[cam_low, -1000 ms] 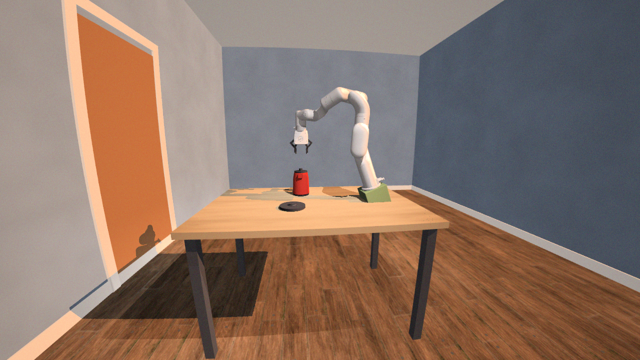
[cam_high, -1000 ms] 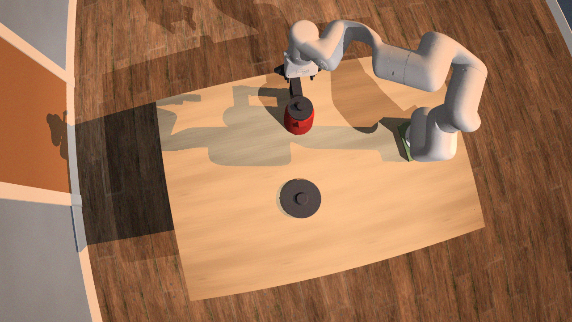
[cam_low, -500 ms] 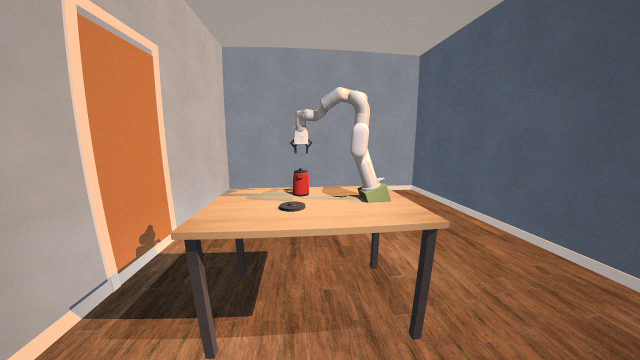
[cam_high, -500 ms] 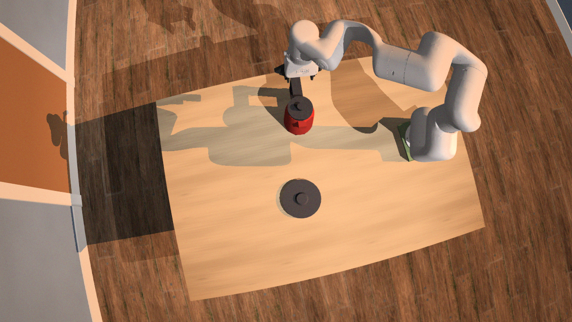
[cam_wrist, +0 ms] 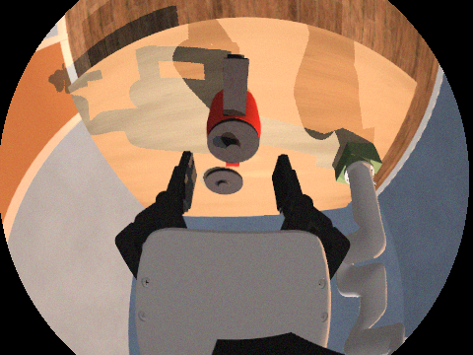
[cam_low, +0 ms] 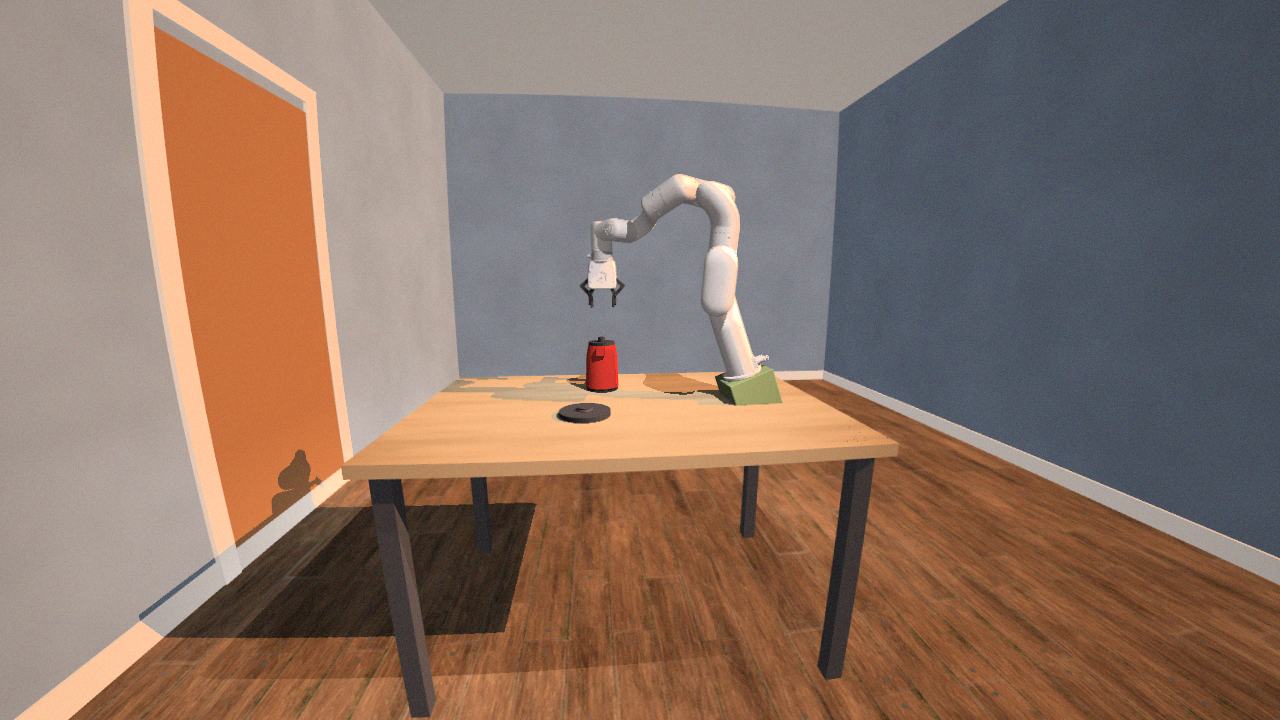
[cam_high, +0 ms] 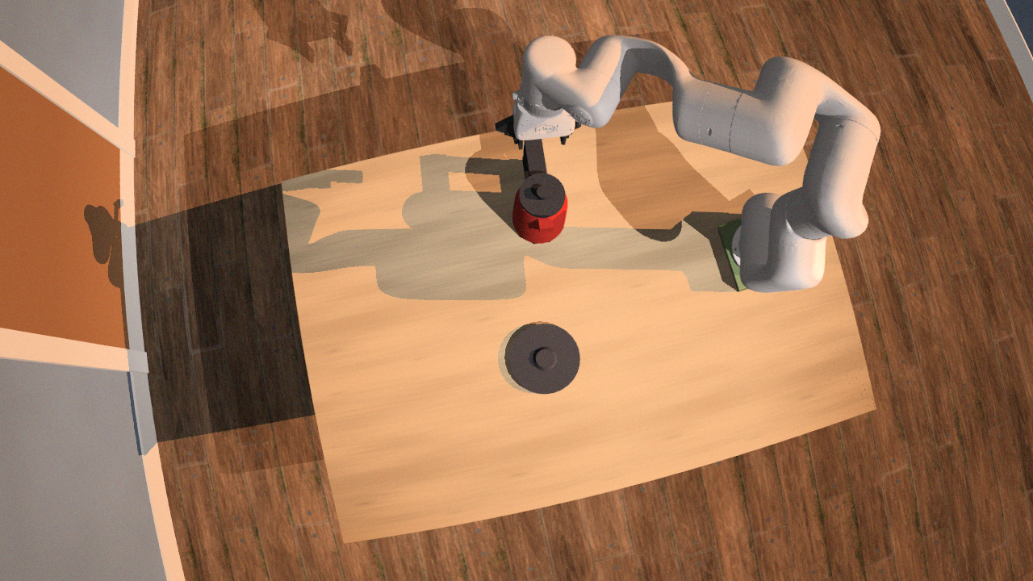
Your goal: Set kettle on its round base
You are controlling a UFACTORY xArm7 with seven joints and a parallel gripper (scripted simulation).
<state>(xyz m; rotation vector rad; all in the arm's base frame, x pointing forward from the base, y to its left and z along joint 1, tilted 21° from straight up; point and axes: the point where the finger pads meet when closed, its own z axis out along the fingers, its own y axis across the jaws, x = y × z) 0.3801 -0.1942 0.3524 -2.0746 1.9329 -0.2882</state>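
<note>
My hand is 210 mm above the red kettle and 30 mm to the right of it. Also, from my hand: dark round base 370 mm to the left, 290 mm below.
</note>
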